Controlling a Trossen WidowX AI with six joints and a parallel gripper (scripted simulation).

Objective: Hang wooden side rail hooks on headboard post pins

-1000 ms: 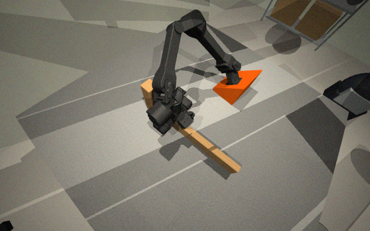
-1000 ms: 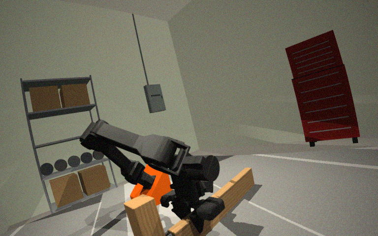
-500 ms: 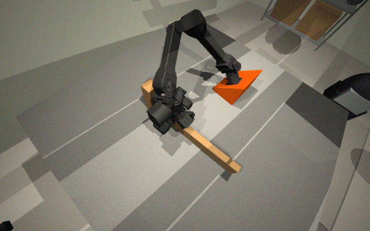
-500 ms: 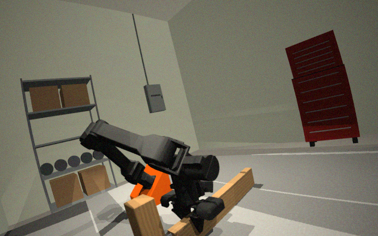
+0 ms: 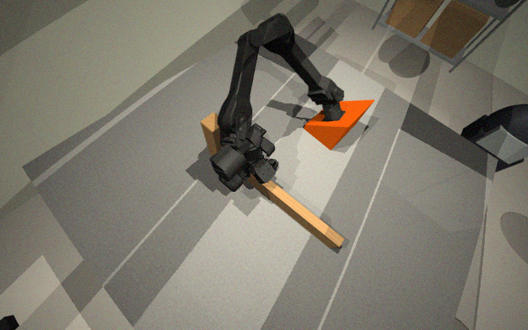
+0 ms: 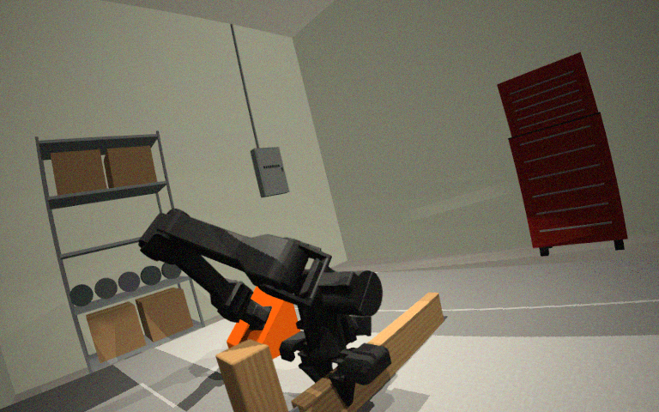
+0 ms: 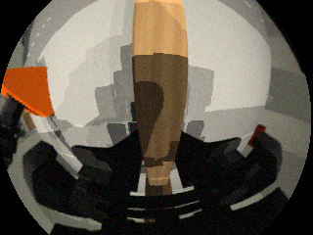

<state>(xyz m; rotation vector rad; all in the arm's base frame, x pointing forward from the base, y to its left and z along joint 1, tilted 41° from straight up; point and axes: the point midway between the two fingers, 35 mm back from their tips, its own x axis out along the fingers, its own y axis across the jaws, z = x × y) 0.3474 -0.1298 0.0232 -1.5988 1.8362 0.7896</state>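
Now: gripper tip 130 mm to the left of the wooden headboard post and 60 mm below it.
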